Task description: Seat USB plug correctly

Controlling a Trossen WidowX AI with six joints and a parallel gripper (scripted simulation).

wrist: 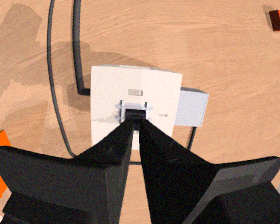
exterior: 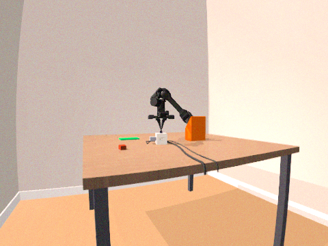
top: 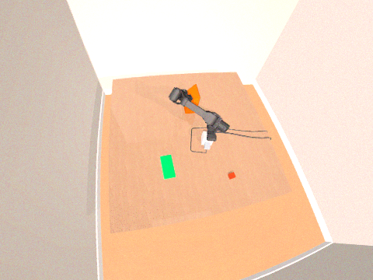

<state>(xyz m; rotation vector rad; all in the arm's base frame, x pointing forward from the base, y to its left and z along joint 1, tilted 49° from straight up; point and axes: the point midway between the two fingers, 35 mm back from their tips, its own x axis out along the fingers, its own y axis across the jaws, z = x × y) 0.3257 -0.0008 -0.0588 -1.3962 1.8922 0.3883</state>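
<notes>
My gripper tip is 20 mm above the dark USB plug. The rest, counted from my gripper tip: USB socket (40 mm below); then flat green strip (110 mm ahead, 340 mm to the right, 100 mm below).
</notes>
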